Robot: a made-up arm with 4 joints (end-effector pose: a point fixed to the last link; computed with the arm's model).
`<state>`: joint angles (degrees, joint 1 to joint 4).
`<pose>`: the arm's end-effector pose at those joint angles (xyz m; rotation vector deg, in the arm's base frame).
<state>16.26 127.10 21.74 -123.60</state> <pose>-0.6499 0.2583 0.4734 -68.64 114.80 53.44</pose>
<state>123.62 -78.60 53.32 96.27</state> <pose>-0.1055 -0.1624 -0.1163 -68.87 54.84 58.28</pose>
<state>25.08 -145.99 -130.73 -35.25</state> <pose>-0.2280 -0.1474 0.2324 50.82 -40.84 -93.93</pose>
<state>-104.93 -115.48 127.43 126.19</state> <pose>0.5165 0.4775 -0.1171 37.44 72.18 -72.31</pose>
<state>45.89 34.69 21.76 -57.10</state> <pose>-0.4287 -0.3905 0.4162 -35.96 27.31 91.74</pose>
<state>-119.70 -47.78 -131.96 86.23</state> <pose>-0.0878 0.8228 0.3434 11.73 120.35 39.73</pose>
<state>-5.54 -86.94 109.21 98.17</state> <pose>-0.4692 0.3422 -0.1009 -19.47 88.91 2.02</pose>
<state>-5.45 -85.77 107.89 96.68</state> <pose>-0.4601 0.3387 -0.0978 -18.28 89.45 1.31</pose>
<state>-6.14 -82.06 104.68 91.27</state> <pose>-0.4322 0.3330 -0.0833 -13.88 90.95 -0.43</pose>
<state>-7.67 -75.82 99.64 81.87</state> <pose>-0.3851 0.3211 -0.0557 -6.07 92.17 -3.23</pose>
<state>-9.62 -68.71 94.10 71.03</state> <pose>-0.3339 0.3015 -0.0201 2.82 91.51 -6.28</pose>
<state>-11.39 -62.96 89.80 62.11</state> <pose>-0.2975 0.2822 0.0130 9.74 89.49 -8.42</pose>
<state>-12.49 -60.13 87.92 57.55</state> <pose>-0.2824 0.2732 0.0315 13.08 88.13 -9.24</pose>
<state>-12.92 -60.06 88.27 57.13</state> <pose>-0.2827 0.2754 0.0339 13.47 88.24 -9.06</pose>
